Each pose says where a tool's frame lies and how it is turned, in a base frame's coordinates. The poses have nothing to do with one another.
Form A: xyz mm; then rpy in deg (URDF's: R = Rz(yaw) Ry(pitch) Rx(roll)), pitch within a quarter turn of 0, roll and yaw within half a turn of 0.
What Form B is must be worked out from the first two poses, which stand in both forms.
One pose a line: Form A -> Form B
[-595 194 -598 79.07 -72.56 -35.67] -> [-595 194 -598 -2.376 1.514 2.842]
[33 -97 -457 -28.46 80.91 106.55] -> [33 -97 -457 2.362 1.431 -0.076]
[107 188 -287 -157.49 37.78 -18.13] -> [107 188 -287 2.230 2.389 -0.459]
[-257 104 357 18.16 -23.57 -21.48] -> [-257 104 357 -2.829 0.514 2.521]
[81 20 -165 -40.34 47.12 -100.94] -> [81 20 -165 -0.903 1.026 -0.541]
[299 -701 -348 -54.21 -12.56 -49.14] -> [299 -701 -348 0.869 0.963 -1.839]
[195 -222 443 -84.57 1.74 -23.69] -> [195 -222 443 1.154 1.476 -1.540]
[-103 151 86 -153.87 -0.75 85.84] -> [-103 151 86 3.042 2.685 -1.601]
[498 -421 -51 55.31 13.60 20.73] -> [498 -421 -51 -1.048 0.985 1.285]
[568 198 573 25.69 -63.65 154.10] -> [568 198 573 0.041 1.159 2.930]
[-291 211 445 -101.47 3.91 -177.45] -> [-291 211 445 -1.512 1.771 -1.501]
